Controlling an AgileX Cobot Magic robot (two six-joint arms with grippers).
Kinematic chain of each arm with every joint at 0, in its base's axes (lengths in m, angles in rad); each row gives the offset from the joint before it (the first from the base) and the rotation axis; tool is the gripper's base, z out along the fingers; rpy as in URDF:
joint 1: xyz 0 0 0.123 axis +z
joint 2: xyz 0 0 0 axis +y
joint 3: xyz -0.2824 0 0.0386 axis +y
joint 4: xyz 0.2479 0 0.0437 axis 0.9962 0 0.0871
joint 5: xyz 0 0 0 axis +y
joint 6: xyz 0.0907 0 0.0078 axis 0.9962 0 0.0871
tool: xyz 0 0 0 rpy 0 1.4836 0
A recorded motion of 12 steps. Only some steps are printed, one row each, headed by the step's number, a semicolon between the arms.
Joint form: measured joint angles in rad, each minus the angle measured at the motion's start. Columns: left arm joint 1, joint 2, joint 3, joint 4, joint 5, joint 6; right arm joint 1, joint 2, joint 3, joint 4, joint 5, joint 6.
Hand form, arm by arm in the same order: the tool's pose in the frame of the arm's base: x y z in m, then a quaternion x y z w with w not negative. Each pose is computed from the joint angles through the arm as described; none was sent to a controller.
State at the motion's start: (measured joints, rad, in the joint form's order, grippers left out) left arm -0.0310 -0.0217 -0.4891 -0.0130 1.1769 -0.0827; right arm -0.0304 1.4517 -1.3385 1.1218 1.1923 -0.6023
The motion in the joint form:
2: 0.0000 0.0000 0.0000 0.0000 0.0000 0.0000; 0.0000 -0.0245 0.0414 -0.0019 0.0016 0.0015
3: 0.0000 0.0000 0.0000 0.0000 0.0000 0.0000; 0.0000 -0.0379 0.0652 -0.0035 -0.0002 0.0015
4: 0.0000 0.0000 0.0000 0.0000 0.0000 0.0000; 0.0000 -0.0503 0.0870 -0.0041 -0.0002 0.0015
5: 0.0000 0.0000 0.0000 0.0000 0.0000 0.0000; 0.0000 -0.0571 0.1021 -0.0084 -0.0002 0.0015
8: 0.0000 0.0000 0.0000 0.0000 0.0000 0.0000; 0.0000 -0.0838 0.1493 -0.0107 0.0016 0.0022
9: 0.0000 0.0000 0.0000 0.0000 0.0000 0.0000; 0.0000 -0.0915 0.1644 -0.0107 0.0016 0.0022
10: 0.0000 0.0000 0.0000 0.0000 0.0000 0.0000; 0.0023 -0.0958 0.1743 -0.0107 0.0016 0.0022
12: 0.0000 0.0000 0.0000 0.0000 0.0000 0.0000; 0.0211 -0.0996 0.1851 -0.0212 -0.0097 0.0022
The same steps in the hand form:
2: -0.0122 -0.0007 0.2649 -0.02207 0.87922 -0.03349 0.47472; 0.2832 0.0677 0.3809 -0.12887 0.83288 0.45011 0.29512
3: -0.0122 -0.0007 0.2649 -0.02207 0.87922 -0.03349 0.47472; 0.2793 0.0677 0.3778 -0.12626 0.83471 0.44993 0.29135
4: -0.0122 -0.0007 0.2649 -0.02207 0.87922 -0.03349 0.47472; 0.2754 0.0678 0.3750 -0.12420 0.83614 0.45039 0.28739
5: -0.0122 -0.0007 0.2649 -0.02207 0.87922 -0.03349 0.47472; 0.2732 0.0677 0.3722 -0.12300 0.83823 0.44926 0.28355
8: -0.0122 -0.0007 0.2649 -0.02207 0.87922 -0.03349 0.47472; 0.2646 0.0679 0.3659 -0.11887 0.84148 0.45027 0.27393
9: -0.0122 -0.0007 0.2649 -0.02207 0.87922 -0.03349 0.47472; 0.2621 0.0680 0.3636 -0.11717 0.84244 0.45080 0.27083
10: -0.0122 -0.0007 0.2649 -0.02207 0.87922 -0.03349 0.47472; 0.2605 0.0686 0.3620 -0.11686 0.84302 0.45150 0.26796
12: -0.0122 -0.0007 0.2649 -0.02207 0.87922 -0.03349 0.47472; 0.2586 0.0728 0.3592 -0.12208 0.84530 0.44810 0.26415

